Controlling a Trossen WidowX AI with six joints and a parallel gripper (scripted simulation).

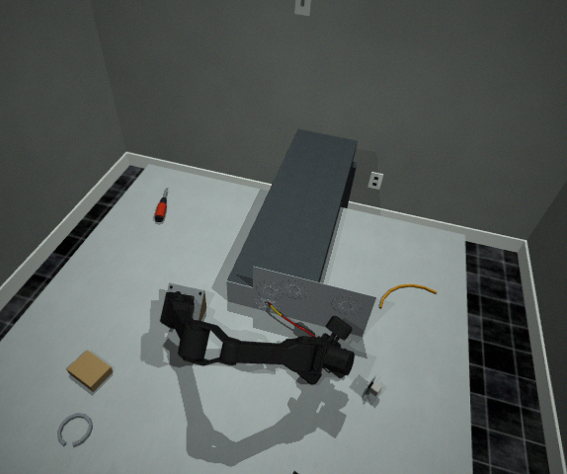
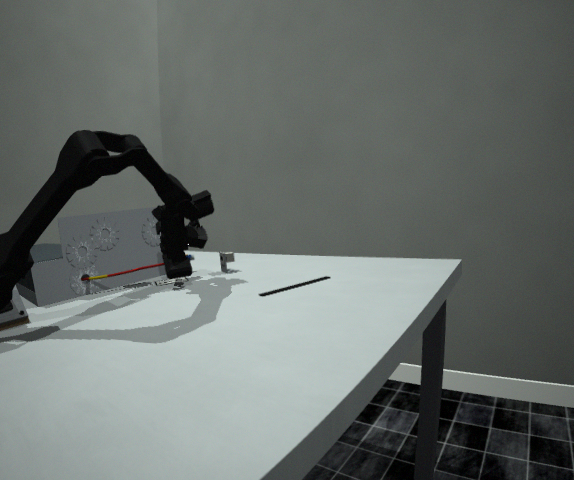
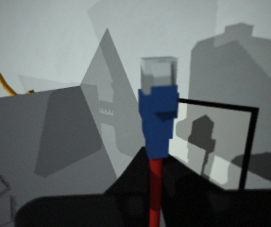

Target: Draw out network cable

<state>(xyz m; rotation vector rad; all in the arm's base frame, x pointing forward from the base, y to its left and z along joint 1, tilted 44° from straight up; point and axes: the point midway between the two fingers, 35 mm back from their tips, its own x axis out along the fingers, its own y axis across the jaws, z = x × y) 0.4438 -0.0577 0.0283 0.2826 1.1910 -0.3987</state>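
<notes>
The white rectangle is 5 cm below my hand, 1 cm to the left of it and 1 cm behind it. The rest, counted from my hand: plug 3 cm ahead, 2 cm to the right; then cardboard block 63 cm behind, 16 cm to the right, 4 cm below; then black strip 35 cm to the right, 5 cm below, 3 cm ahead.
</notes>
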